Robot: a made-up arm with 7 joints.
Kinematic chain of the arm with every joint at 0, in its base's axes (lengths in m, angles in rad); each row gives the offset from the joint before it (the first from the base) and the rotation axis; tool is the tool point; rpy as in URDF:
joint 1: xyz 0 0 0.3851 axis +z
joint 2: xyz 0 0 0 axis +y
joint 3: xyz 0 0 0.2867 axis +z
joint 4: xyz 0.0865 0 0 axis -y
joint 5: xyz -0.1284 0 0.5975 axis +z
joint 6: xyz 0 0 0 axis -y
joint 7: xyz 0.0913 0 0 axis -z
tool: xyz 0 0 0 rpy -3.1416 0 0
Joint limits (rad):
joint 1: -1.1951..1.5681
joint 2: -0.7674..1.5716
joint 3: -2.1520..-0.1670
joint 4: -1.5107..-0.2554
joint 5: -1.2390..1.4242
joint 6: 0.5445..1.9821
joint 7: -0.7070..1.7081
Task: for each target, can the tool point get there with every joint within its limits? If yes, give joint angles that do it. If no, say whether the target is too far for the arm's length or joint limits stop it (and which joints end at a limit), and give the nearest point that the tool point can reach.
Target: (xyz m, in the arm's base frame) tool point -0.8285 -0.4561 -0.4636
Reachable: no: too far | nearest point -0.3719 -0.5829 -0.1217 | short by 0.584 m
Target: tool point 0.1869 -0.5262 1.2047
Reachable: yes | joints -0.2295 0.2783 -1.4328 -0.7754 0.0947 1.6110 -0.3792
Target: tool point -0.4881 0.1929 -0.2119
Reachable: no: joint limits stop it (at a limit: joint 1, joint 2, joint 3, joint 4, joint 6) | nearest point 0.0507 0.4223 -0.3414 | short by 0.600 m
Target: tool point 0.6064 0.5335 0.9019
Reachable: yes | joints 1.0969 0.3656 -0.4949 -0.9736 -0.4566 1.1894 1.4391
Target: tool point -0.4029 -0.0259 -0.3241
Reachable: no: joint limits stop it (at a limit: joint 1, joint 2, joint 4, joint 6) | nearest point -0.1846 -0.4761 -0.2545 | short by 0.505 m
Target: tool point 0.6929 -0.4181 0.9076
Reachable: yes | joints -0.1806 0.8343 -1.3279 -0.4615 0.7909 0.7235 -0.4232
